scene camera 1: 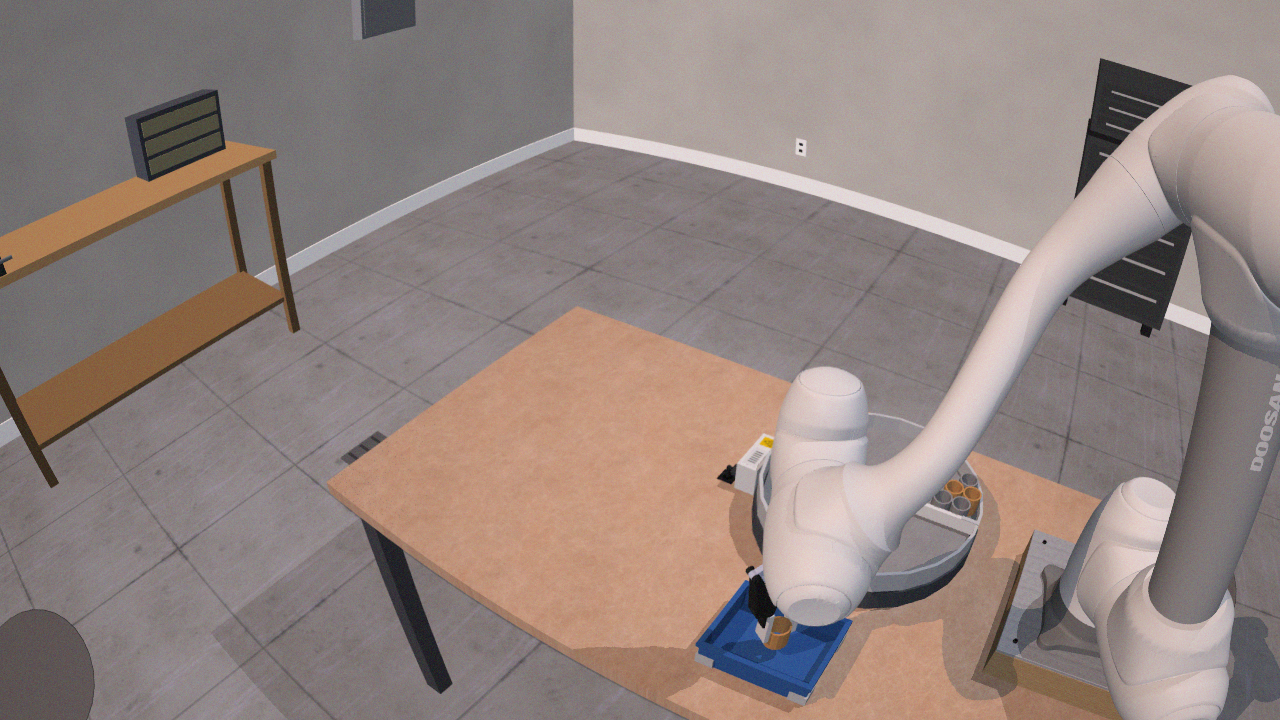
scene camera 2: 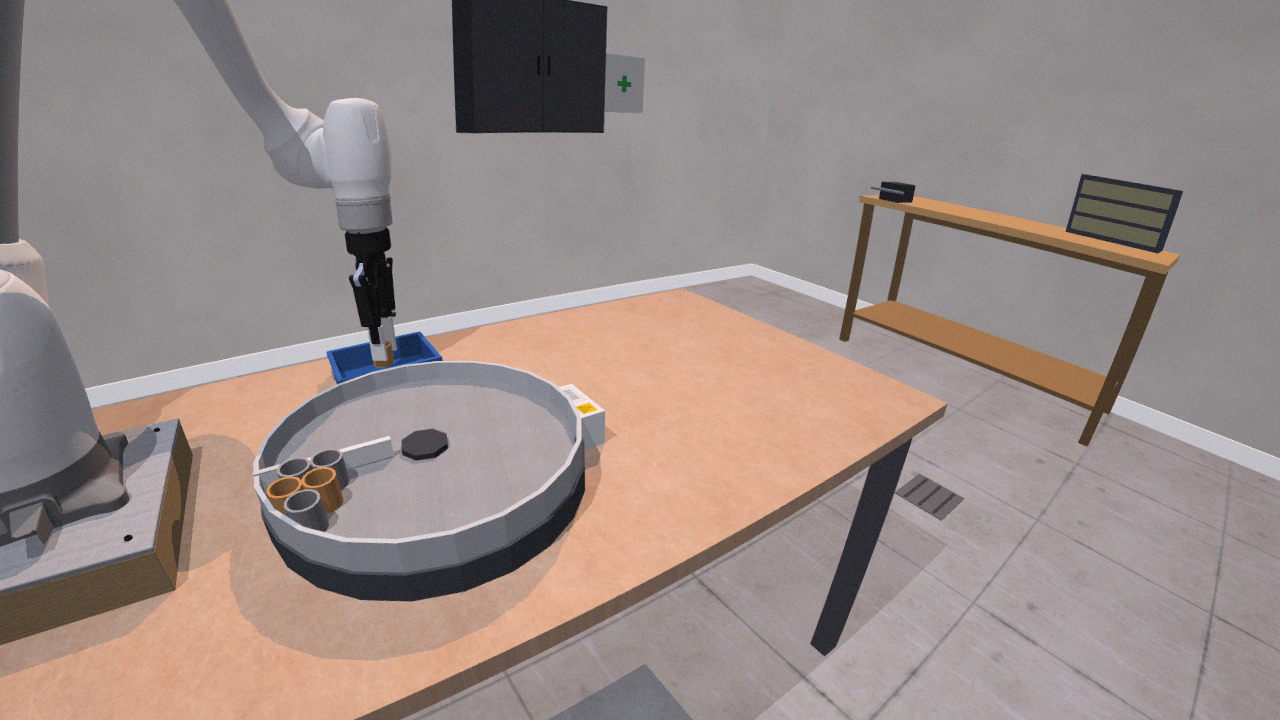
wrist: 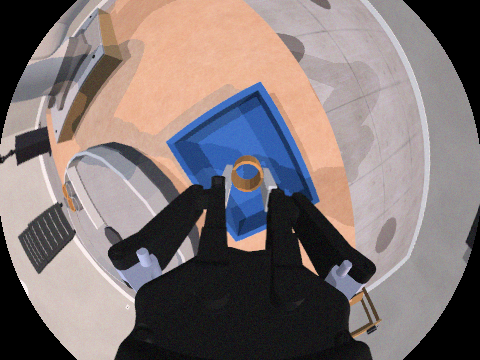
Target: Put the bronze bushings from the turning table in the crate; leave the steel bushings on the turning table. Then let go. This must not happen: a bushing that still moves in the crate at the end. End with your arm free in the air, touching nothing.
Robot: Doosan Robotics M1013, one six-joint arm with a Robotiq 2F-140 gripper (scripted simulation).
Labels:
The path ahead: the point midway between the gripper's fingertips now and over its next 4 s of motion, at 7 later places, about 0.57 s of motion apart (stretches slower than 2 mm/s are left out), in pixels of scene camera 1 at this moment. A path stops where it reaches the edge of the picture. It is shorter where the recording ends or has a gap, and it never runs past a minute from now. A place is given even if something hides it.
My gripper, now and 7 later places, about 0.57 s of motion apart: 775, 631; 773, 638; 773, 639; 772, 640; 775, 631; 781, 607; 784, 602; 807, 587

